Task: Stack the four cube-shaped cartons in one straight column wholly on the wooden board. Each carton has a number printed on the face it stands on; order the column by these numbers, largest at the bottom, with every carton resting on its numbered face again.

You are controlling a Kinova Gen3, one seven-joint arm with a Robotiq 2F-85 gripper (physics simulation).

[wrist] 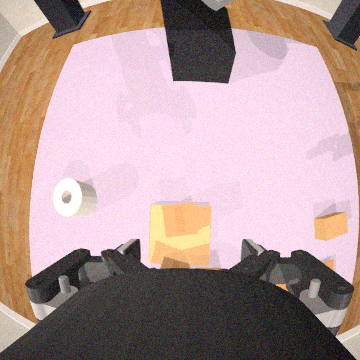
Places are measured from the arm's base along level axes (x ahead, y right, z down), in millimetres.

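Where they show: gripper, fingertip midpoint: (190, 251).
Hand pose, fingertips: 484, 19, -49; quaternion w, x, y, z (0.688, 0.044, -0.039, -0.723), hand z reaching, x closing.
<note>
Things, the pixels of their top centre, and the offset from my fingertips, as dx, dy, dz. "*": a spot on its surface instead. Level surfaces: height alone.
- yellow wooden board at its top centre: (179, 235) +16, +21, +212
- orange carton at a spot on its surface: (331, 227) * +1, -313, +181
- small orange patch at a spot on its surface: (281, 287) * +136, -214, +218
- white roll at its top centre: (65, 196) -41, +249, +159
- pink table top at its surface level: dz +224
In the wrist view, my gripper (190, 251) is wide open and empty, its fingertips apart on either side of the yellow wooden board (156, 225). Darker orange and brown patches lie across the board; I cannot tell which are shadows and which are a carton. The board's lower part is hidden by the gripper body. An orange carton (331, 227) stands on the table at the far right. Part of another orange carton (328, 264) shows below it, behind the right finger linkage. A small orange patch (281, 287) shows through that linkage. No printed number is visible.
A white roll (86, 200) with a hole lies at the left of the pink table top (125, 155). A large black block (200, 57) stands at the top middle. Dark posts (61, 17) (345, 25) stand at the upper corners, beyond the table edge. Grey shadows cross the table.
</note>
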